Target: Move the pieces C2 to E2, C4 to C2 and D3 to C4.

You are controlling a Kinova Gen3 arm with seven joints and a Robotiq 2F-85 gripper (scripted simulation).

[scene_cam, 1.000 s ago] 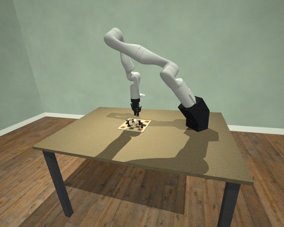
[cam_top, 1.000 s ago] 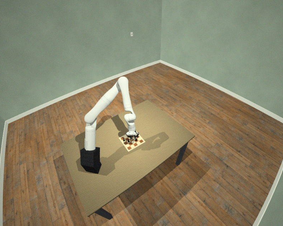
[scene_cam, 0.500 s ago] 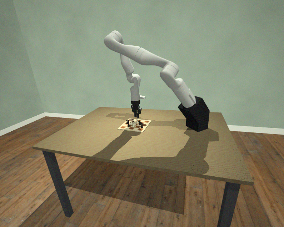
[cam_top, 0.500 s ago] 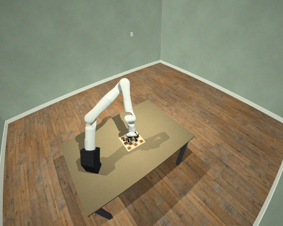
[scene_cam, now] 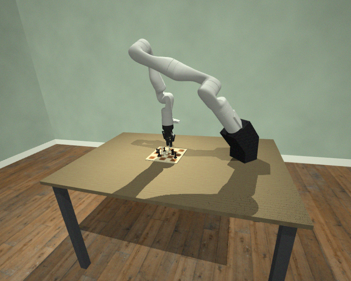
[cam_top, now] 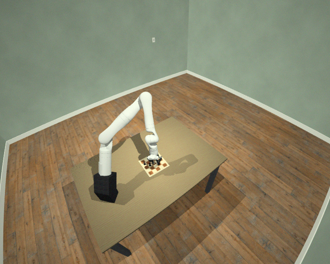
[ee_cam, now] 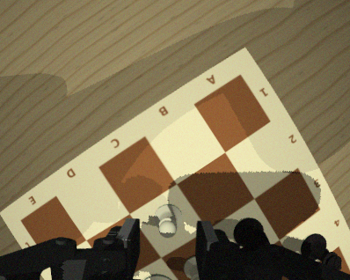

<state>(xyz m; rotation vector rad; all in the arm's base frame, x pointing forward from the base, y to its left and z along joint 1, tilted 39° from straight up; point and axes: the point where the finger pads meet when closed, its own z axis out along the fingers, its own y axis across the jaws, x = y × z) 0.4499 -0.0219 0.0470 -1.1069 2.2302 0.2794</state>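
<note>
My gripper is now 60 mm above the chessboard and 40 mm to the right of it. From my hand the other things lie so: black knight 40 mm to the left, 40 mm below, 40 mm behind.
</note>
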